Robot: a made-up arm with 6 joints.
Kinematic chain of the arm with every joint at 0, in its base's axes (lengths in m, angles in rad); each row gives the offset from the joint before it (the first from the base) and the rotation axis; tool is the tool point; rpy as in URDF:
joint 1: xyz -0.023 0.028 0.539 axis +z
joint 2: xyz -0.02 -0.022 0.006 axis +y
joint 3: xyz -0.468 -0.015 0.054 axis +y
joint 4: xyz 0.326 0.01 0.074 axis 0.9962 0 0.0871
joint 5: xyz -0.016 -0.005 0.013 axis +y
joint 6: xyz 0.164 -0.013 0.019 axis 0.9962 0 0.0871
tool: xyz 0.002 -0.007 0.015 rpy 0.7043 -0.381 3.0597
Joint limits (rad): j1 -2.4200..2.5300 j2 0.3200..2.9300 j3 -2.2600..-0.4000 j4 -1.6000..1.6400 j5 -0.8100..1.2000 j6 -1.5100..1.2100
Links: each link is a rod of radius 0.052 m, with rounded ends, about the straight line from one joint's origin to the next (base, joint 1, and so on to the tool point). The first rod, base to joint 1, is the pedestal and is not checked.
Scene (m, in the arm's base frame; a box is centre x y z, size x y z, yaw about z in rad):
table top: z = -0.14
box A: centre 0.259 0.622 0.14 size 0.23 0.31 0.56 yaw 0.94
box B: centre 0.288 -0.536 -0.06 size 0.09 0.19 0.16 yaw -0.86
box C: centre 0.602 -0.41 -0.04 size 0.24 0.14 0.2 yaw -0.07
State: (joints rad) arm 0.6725 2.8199 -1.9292 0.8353 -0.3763 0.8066
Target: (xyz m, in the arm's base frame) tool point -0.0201 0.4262 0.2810
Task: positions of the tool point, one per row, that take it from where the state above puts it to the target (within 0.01 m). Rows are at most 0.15 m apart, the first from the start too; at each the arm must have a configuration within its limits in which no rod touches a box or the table.
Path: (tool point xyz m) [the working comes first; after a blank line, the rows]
Joints at the target: 1.6410 2.5467 -0.8736 0.9454 0.2557 0.8679
Straight joint move there: touches box A.

1: 0.6770 0.3205 0.3197
2: 0.6277 0.1949 0.2950
3: 0.5471 0.0850 0.2859
4: 0.4418 -0.0012 0.2940
5: 0.4133 0.1337 0.2865
6: 0.3456 0.2542 0.2813
7: 0.2444 0.3489 0.2785
8: 0.1186 0.4083 0.2784
9: -0.0201 0.4262 0.2810

